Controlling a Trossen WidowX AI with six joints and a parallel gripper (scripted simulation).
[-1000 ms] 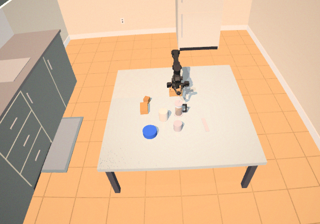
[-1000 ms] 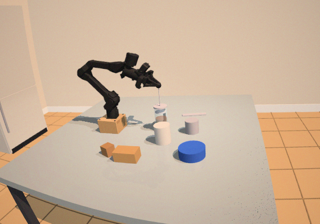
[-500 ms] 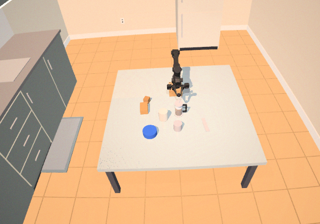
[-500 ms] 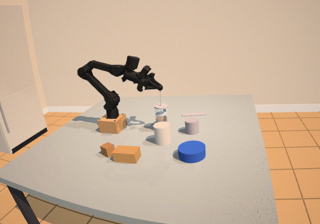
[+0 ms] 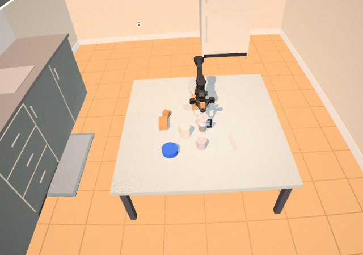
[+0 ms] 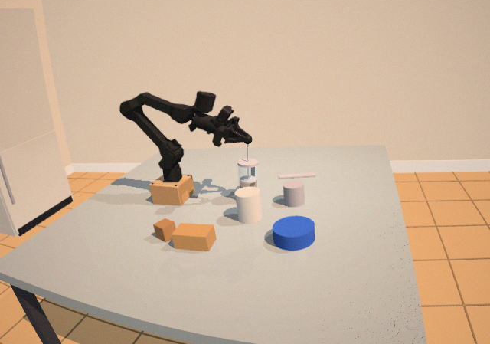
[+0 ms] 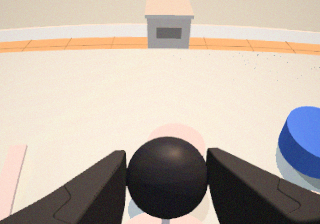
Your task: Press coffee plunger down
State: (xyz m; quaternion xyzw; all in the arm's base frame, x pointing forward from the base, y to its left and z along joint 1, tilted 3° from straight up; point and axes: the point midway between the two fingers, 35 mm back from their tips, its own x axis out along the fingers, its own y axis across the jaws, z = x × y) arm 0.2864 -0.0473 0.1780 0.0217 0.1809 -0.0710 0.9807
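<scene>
Right now my gripper tip is 11 cm above the coffee press, 2 cm to the right of it and 2 cm past it.
</scene>
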